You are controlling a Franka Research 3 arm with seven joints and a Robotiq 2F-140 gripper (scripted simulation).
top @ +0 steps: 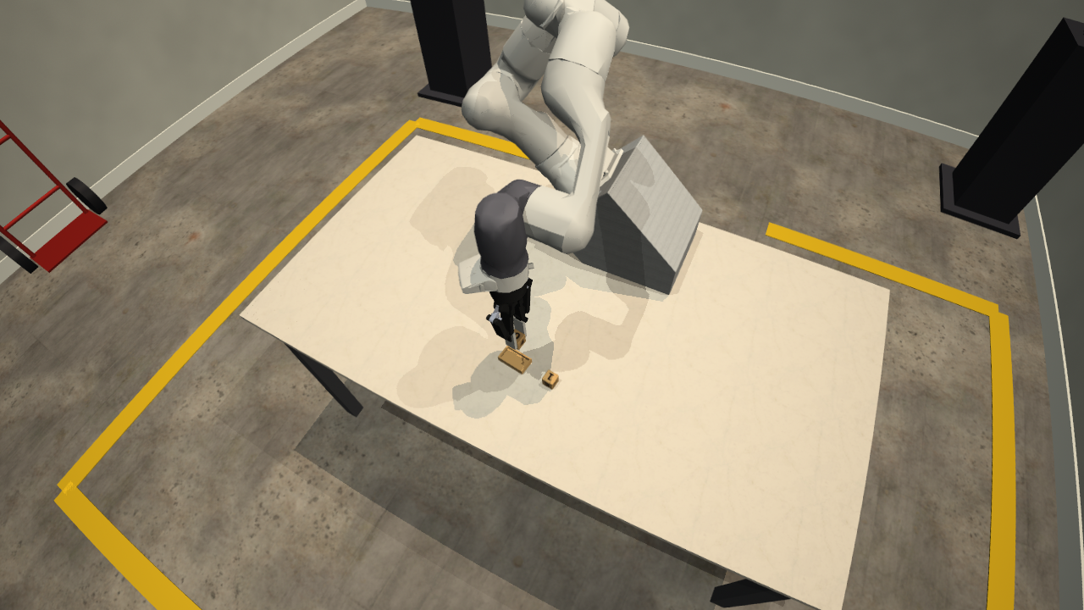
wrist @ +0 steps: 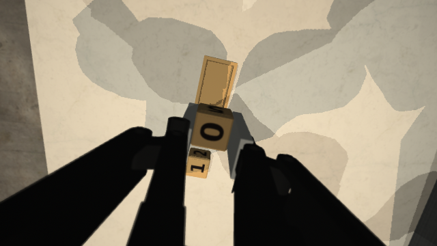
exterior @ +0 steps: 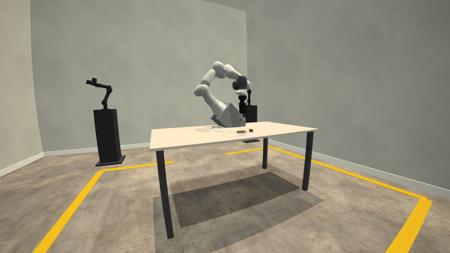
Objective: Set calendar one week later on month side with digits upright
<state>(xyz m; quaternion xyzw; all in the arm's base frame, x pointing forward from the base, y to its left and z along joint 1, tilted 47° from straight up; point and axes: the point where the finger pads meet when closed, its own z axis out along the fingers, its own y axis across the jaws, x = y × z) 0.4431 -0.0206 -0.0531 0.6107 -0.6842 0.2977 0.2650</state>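
My hand is 14 cm above the wooden tray and 1 cm to the left of it. From my hand the other things lie so: wooden digit cube: 3 cm below.
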